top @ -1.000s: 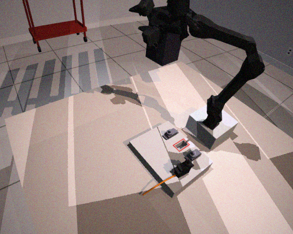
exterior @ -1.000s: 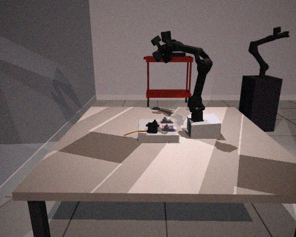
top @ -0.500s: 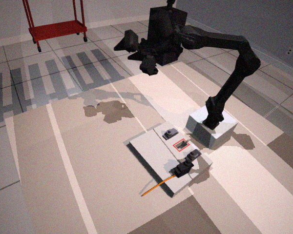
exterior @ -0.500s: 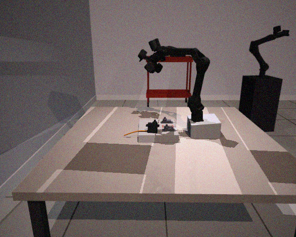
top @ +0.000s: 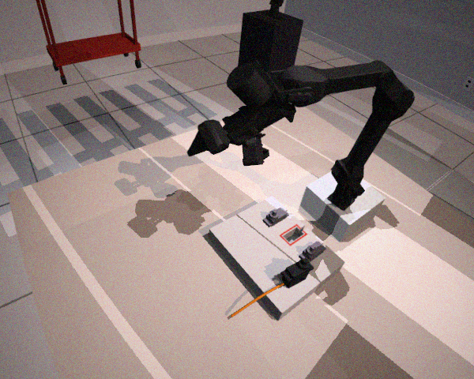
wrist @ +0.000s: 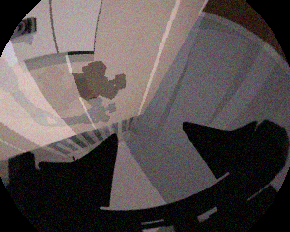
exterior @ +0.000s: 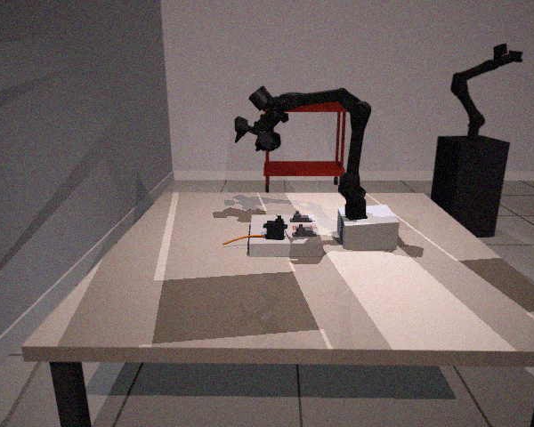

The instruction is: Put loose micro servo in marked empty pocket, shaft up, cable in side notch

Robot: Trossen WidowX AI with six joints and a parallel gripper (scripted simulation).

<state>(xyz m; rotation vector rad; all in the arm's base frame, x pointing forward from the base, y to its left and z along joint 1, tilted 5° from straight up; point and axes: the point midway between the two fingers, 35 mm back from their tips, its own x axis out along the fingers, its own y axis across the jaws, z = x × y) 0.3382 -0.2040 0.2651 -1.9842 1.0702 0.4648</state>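
Now: the white deck 29 cm below my gripper tip, 18 cm to the left of it and 8 cm behind it.
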